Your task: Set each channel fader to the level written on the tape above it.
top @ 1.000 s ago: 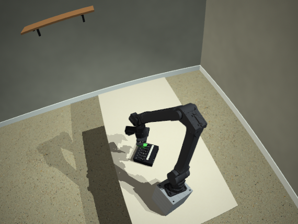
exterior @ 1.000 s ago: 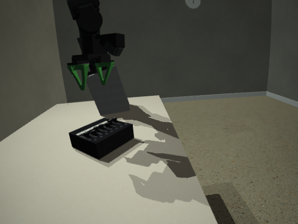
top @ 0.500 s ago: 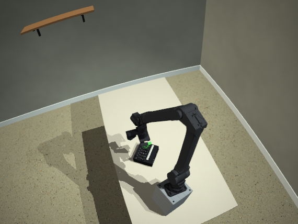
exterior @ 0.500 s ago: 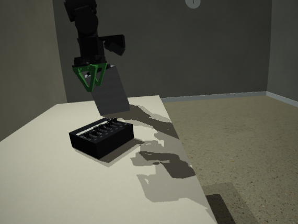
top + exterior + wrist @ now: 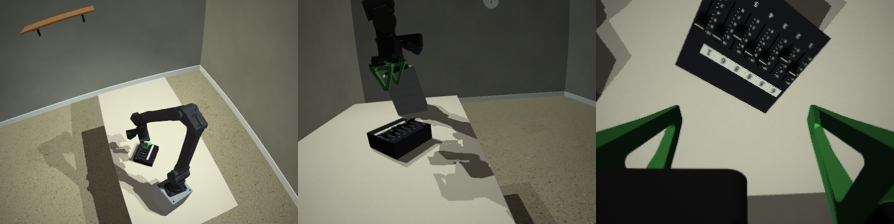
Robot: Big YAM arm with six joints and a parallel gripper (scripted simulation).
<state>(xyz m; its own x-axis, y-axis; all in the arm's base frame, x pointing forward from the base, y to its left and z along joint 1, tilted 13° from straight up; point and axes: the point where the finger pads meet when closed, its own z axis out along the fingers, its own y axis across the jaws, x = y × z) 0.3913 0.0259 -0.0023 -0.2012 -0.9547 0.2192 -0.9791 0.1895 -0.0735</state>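
The channel 2 fader lies 140 mm below my hand, 50 mm ahead of it and 10 mm to the right of it. Also, from my hand: master fader cap 140 mm below, 50 mm to the left, 50 mm behind; then channel 1 fader cap 140 mm below, 60 mm ahead, 40 mm to the right.
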